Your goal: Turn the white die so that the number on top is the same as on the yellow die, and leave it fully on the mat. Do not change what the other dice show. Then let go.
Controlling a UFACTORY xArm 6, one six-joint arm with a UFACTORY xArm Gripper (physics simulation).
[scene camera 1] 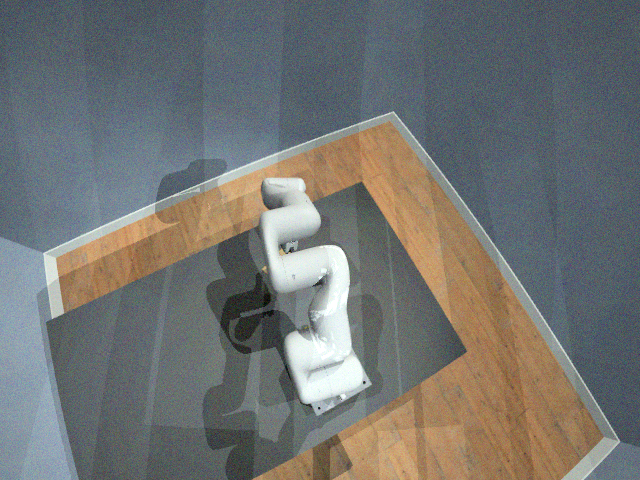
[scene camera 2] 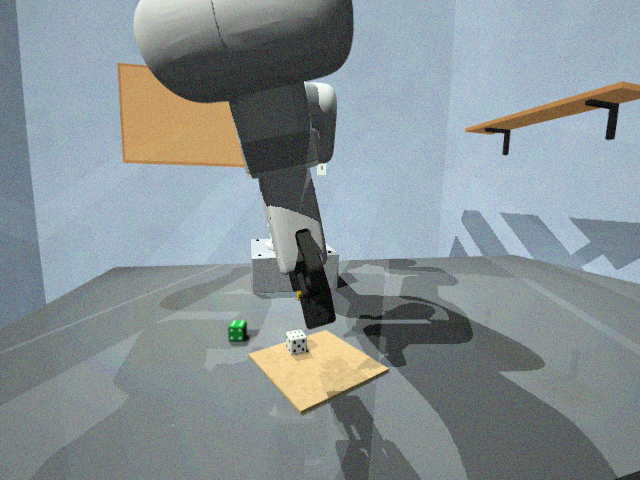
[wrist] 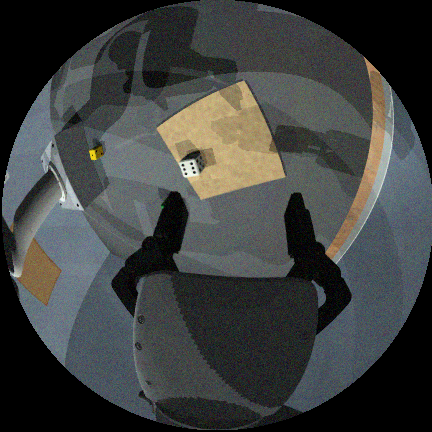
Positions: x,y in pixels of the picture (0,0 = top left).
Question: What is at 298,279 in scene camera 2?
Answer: My gripper.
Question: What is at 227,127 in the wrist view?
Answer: A tan mat.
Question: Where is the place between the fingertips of my gripper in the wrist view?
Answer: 235,201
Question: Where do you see a tan mat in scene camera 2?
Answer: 330,367
